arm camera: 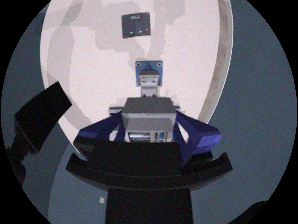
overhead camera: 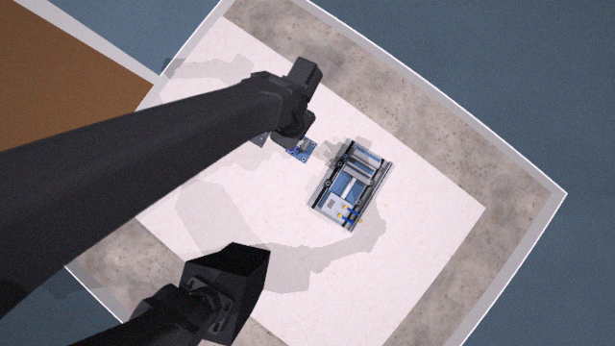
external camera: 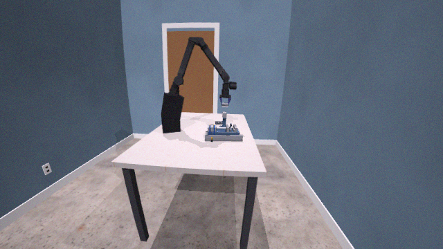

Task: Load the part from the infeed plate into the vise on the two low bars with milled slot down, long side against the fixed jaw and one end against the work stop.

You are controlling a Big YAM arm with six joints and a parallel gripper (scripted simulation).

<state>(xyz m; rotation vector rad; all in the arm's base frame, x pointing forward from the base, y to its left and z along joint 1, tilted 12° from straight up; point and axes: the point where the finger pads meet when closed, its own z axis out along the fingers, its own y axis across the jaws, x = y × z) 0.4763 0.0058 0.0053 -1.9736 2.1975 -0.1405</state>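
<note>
The part is right at my hand. From my hand the other things lie so: dark square plate: 20 mm behind, 190 mm to the left, 230 mm below.
</note>
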